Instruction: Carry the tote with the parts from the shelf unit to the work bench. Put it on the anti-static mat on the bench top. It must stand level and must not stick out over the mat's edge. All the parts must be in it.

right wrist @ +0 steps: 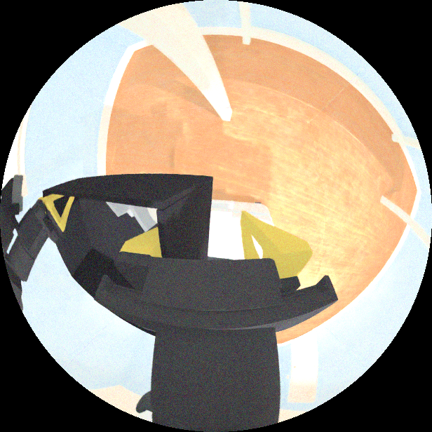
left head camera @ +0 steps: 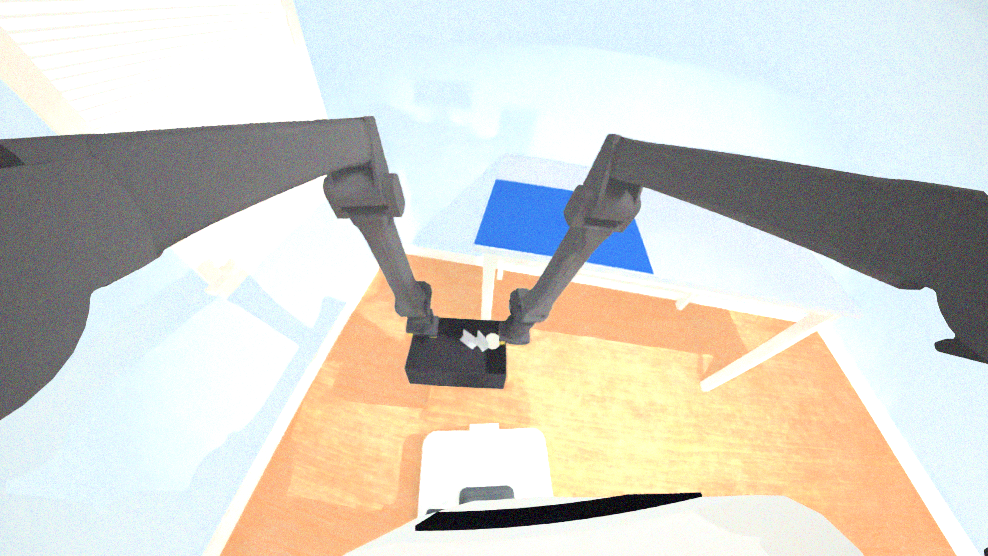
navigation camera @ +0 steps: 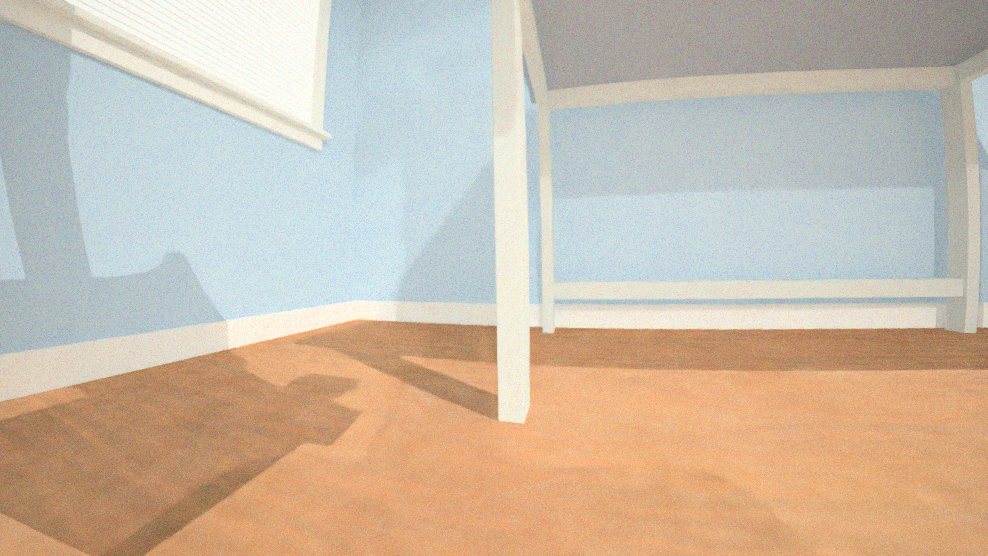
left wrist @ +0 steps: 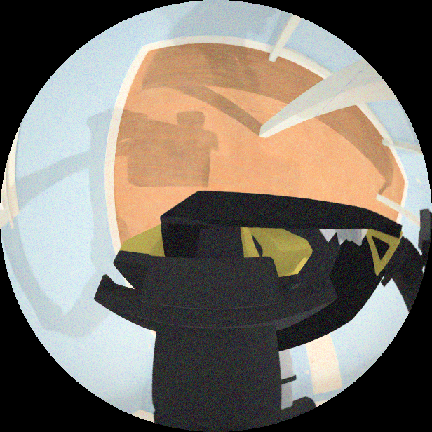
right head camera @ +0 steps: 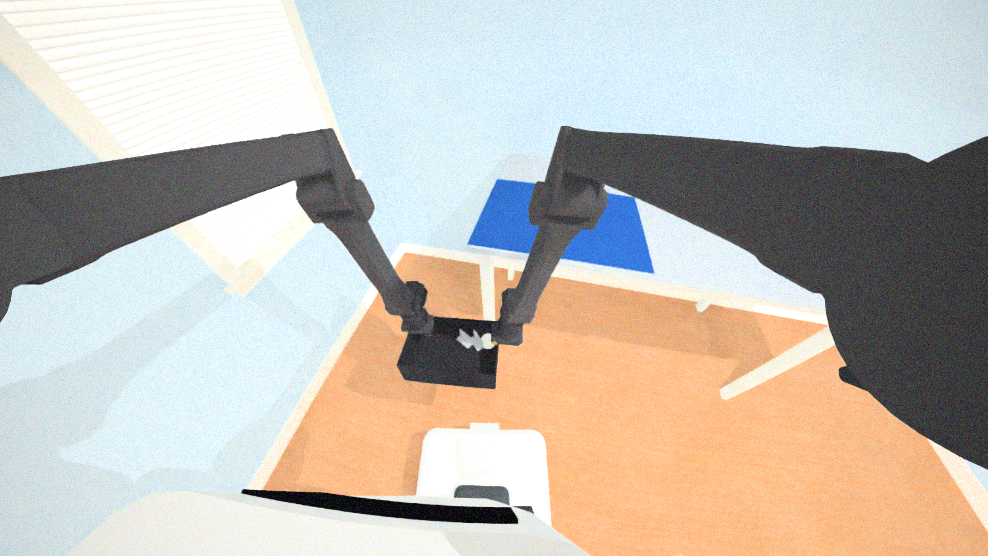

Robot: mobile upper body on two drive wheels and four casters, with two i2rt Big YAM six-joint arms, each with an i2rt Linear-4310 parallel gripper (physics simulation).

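Places are measured from the left arm's base along level axes (x back, y right, z up), in metres.
Pixels of known places: left gripper, fingertip midpoint: (left head camera: 425, 332) (right head camera: 423, 331); right gripper, fingertip midpoint: (left head camera: 506, 342) (right head camera: 501, 342).
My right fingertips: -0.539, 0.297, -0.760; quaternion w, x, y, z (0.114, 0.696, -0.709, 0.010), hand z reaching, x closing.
Note:
Ahead of a thing's pixels: the offset from my right fingertips to its top centre, as dx, dy, dz. "spot": to the spot under its first point. Level surfaces: height alone.
The black tote (left head camera: 449, 363) (right head camera: 445, 366) (left wrist: 280, 207) (right wrist: 125, 187) hangs between both grippers over the floor, on the robot's side of the work bench {dz +0.265} (left head camera: 725, 259) (right head camera: 711, 276). Grey jagged parts {spot: -0.010, -0.120, +0.004} (left head camera: 472, 339) (right head camera: 469, 339) and a round pale part {-0.009, -0.048, +0.007} (left head camera: 492, 340) (right head camera: 487, 340) lie in it toward its right end; their exact number is unclear. My left gripper (left head camera: 422, 335) (right head camera: 418, 331) (left wrist: 214, 215) is shut on the tote's left end wall. My right gripper (left head camera: 511, 341) (right head camera: 504, 341) (right wrist: 215, 216) is shut on its right end wall. The blue mat {dz +0.267} (left head camera: 532, 214) (right head camera: 618, 238) lies on the bench top, partly hidden by the right arm.
A bench leg (left head camera: 487, 286) (right head camera: 487, 286) (navigation camera: 512, 242) stands just beyond the tote in the head views. Another front leg {spot: +0.063, +1.313, -0.138} (left head camera: 766, 352) (right head camera: 773, 363) is farther right. The robot's white base (left head camera: 483, 456) (right head camera: 483, 452) is below the tote in the picture. A wall and window {spot: -0.502, -0.964, +0.303} (navigation camera: 207, 41) are at the left.

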